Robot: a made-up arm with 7 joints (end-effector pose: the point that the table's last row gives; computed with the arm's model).
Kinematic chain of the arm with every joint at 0, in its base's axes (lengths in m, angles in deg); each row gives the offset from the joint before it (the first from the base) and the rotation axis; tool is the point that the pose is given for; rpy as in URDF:
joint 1: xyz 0 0 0.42 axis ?
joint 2: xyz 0 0 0 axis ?
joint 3: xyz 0 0 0.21 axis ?
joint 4: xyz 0.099 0 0 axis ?
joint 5: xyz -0.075 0 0.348 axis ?
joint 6: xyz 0 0 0 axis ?
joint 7: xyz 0.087 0 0 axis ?
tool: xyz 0 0 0 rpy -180 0 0
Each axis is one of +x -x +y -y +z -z.
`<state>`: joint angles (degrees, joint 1 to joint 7).
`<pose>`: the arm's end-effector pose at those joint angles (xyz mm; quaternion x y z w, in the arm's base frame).
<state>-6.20 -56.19 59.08 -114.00 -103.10 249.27 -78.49</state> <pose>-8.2 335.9 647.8 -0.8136 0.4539 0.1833 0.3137</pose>
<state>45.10 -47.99 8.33 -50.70 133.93 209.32 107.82</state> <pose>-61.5 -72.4 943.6 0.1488 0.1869 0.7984 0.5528</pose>
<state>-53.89 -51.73 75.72 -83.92 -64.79 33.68 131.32</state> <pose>299.5 365.0 747.7 -0.0604 -0.6951 0.6579 0.2834</pose>
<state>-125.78 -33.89 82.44 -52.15 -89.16 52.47 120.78</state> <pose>423.2 -49.8 912.7 -0.3552 -0.5754 0.5703 0.4664</pose>
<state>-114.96 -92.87 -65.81 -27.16 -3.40 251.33 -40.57</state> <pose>103.1 498.3 449.5 -0.7439 0.2850 -0.4423 0.4120</pose>
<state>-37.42 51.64 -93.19 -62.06 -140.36 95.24 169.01</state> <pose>12.0 -576.2 730.2 0.0220 0.1828 0.4838 0.8556</pose>
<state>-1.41 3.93 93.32 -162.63 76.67 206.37 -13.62</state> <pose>62.4 282.6 358.6 -0.9409 -0.2000 -0.2254 0.1545</pose>
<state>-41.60 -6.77 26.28 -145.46 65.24 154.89 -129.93</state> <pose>374.8 -178.1 421.1 0.8339 0.4645 0.2957 0.0393</pose>
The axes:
joint 1: +z
joint 2: +y
joint 3: +z
joint 4: -y
joint 5: +z
joint 6: -y
joint 7: -z

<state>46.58 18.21 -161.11 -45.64 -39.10 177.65 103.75</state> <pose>73.1 -116.3 1018.3 0.0362 -0.2598 0.8647 0.4283</pose>
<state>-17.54 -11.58 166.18 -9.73 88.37 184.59 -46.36</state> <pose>-129.4 149.3 956.3 -0.1202 -0.1357 0.0820 0.9800</pose>
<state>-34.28 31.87 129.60 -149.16 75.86 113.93 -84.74</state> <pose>-24.2 406.6 440.3 -0.2607 -0.6675 0.2454 0.6529</pose>
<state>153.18 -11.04 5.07 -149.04 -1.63 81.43 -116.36</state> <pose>-364.7 147.6 363.8 -0.6470 0.5968 -0.4355 0.1886</pose>
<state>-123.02 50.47 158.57 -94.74 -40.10 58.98 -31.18</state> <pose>257.6 -3.9 925.0 0.9014 0.4043 0.0867 0.1286</pose>
